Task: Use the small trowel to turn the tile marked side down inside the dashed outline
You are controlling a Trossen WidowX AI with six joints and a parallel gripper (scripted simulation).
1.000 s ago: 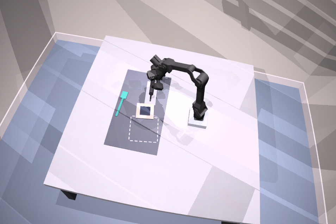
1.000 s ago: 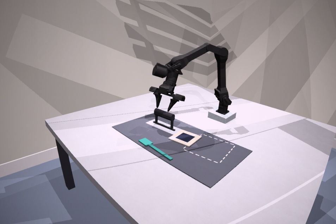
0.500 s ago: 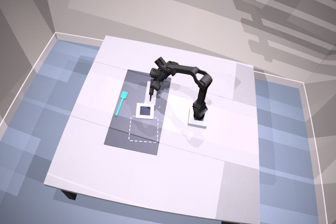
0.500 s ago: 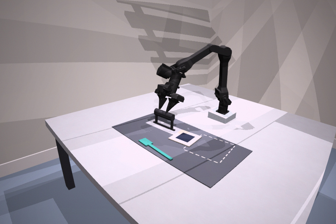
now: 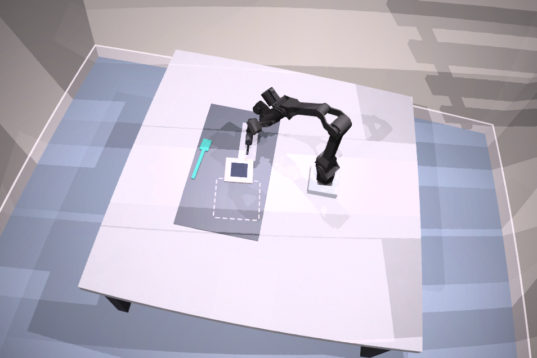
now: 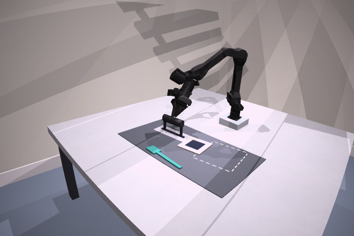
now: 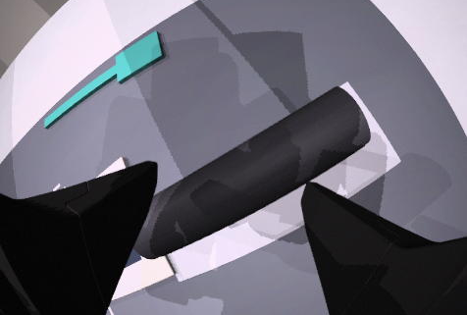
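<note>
The dark mat lies 6 cm ahead of my gripper tip, 14 cm to the left of it and 11 cm below it. Round my gripper tip: teal trowel 19 cm ahead, 11 cm to the left, 9 cm below; then tile 2 cm ahead, 16 cm to the left, 9 cm below.
</note>
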